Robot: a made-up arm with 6 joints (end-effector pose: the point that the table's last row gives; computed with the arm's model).
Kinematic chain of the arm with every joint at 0, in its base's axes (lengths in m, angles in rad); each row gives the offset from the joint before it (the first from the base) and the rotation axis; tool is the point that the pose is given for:
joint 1: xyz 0 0 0.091 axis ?
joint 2: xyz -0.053 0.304 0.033 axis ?
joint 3: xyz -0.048 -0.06 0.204 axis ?
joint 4: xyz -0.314 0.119 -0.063 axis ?
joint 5: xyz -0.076 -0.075 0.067 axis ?
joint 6: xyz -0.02 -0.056 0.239 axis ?
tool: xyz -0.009 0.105 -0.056
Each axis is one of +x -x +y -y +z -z.
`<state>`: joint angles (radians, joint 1 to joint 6).
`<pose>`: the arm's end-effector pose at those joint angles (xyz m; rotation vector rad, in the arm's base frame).
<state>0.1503 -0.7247 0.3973 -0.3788 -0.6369 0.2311</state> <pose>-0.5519 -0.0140 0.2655 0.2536 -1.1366 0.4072</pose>
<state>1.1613 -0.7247 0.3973 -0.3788 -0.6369 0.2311</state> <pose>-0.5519 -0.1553 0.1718 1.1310 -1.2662 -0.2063</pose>
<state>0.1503 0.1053 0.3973 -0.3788 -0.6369 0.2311</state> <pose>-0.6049 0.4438 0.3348 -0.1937 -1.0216 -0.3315</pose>
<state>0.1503 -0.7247 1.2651 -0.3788 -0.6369 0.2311</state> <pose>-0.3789 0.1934 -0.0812 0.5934 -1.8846 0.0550</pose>
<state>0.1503 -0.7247 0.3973 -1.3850 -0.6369 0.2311</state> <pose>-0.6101 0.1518 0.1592 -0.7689 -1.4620 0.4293</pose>
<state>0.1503 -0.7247 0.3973 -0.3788 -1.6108 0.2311</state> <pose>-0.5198 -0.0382 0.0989 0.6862 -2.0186 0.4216</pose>
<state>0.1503 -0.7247 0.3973 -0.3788 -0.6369 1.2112</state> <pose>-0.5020 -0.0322 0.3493 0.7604 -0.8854 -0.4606</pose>
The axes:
joint 1: +x
joint 2: -z
joint 3: -y
joint 4: +x
joint 5: +y
joint 6: -z

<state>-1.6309 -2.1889 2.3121 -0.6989 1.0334 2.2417</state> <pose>-0.0278 -0.0199 -0.2114 -0.5306 -0.0263 -1.0908</pose>
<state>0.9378 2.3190 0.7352 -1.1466 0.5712 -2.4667</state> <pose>0.4248 0.1583 0.6091 1.4295 0.9723 -0.1886</pose>
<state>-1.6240 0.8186 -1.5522 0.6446 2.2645 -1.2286</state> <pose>-0.1869 0.3862 -0.3031 2.1653 0.4422 -0.3069</pose>
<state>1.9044 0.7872 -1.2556 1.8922 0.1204 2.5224</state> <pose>-0.4594 -0.5964 0.4807 0.7392 -1.9669 -0.9618</pose>
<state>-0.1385 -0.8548 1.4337 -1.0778 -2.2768 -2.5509</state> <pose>-0.0767 0.0313 -0.1458 2.4988 0.5792 0.6906</pose>
